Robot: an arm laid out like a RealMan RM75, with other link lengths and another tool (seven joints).
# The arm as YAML. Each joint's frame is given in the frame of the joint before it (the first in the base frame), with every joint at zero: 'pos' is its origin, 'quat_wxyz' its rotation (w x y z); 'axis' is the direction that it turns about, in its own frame. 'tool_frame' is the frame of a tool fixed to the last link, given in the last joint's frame.
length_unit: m
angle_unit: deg
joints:
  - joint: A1
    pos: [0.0, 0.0, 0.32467]
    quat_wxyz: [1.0, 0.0, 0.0, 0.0]
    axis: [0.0, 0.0, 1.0]
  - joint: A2
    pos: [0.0, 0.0, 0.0]
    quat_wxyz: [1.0, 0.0, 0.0, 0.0]
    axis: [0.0, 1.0, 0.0]
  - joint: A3
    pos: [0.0, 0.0, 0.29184]
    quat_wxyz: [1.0, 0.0, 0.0, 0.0]
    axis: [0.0, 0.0, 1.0]
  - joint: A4
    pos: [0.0, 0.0, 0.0]
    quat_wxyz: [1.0, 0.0, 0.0, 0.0]
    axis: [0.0, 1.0, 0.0]
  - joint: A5
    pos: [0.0, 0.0, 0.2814]
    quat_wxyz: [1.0, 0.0, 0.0, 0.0]
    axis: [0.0, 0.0, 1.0]
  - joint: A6
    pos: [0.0, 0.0, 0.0]
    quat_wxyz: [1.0, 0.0, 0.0, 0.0]
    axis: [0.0, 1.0, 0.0]
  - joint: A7
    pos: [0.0, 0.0, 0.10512]
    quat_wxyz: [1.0, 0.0, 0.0, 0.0]
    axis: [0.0, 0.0, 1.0]
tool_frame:
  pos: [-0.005, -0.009, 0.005]
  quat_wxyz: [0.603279, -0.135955, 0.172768, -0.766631]
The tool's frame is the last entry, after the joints.
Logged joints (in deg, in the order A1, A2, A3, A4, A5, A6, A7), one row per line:
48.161 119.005 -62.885 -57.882 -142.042 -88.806 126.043
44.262 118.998 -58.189 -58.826 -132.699 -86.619 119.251
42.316 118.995 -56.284 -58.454 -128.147 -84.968 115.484
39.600 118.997 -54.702 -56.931 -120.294 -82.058 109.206
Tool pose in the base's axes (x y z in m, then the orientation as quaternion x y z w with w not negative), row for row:
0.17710 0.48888 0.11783 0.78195 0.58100 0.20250 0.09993
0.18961 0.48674 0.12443 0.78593 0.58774 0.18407 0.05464
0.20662 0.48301 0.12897 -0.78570 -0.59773 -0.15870 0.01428
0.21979 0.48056 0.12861 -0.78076 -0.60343 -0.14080 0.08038
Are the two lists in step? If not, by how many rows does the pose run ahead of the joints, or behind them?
The pose runs 1 row ahead of the joints: the pose in row i belongs to the joints in row i + 1.
